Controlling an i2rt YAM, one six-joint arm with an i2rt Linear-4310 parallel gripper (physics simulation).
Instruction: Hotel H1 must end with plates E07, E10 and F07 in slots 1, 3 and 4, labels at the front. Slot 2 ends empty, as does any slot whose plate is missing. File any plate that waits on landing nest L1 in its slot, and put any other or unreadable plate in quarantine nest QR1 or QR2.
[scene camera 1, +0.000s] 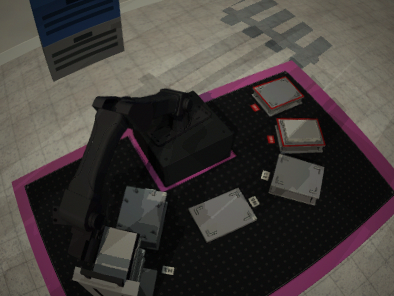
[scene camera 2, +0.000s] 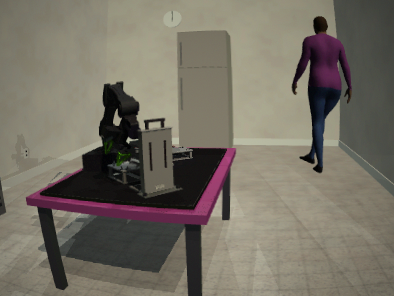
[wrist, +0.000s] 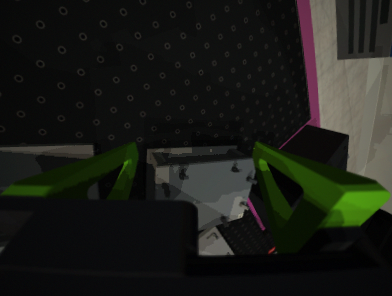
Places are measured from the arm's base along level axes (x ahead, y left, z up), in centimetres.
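Pixels of known places: gripper, fingertip midpoint: (scene camera 2: 111, 159) (wrist: 195, 148); arm's base, link origin: (scene camera 1: 179, 125).
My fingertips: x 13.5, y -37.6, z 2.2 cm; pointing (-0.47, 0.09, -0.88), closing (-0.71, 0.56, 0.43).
Observation:
For each thing: its top centre in the pictures, then the offset to it from my fingertips.
- Landing nest L1, top centre: (scene camera 1: 299, 174) (scene camera 2: 175, 148) dx +21.5, dy +57.1, dz -5.9 cm
- red-rimmed quarantine nest, top centre: (scene camera 1: 279, 90) dx -8.5, dy +79.0, dz -6.9 cm
- pale plate, top centre: (scene camera 1: 302, 129) dx +9.6, dy +71.5, dz -6.0 cm
- flat nest labelled N6, top centre: (scene camera 1: 223, 212) (wrist: 208, 260) dx +15.0, dy +31.8, dz -9.7 cm
Hotel H1 (scene camera 1: 119, 246) (scene camera 2: 157, 162) stands upright near the table's lower left corner in scene camera 1. Its slots face away or are shadowed, so I cannot read its plates or their slots. My gripper (scene camera 2: 115, 151) (wrist: 195, 148) is open and empty, low behind the hotel in scene camera 2; the arm and hotel hide its fingers in scene camera 1. Landing nest L1 (scene camera 1: 298, 176) shows a bare top with corner brackets. One red-rimmed quarantine nest (scene camera 1: 277, 93) is bare; the other (scene camera 1: 322, 136) carries a pale plate (scene camera 1: 300, 131). Their red tags are unreadable.
A grey stand with dark pins (scene camera 1: 142, 212) (wrist: 205, 192) stands beside the hotel; in the wrist view it lies between and beyond the fingers. A flat nest labelled N6 (scene camera 1: 222, 215) lies mid-table. The robot's black base (scene camera 1: 192, 150) stands at the back edge. A person (scene camera 2: 326, 65) is away from the table.

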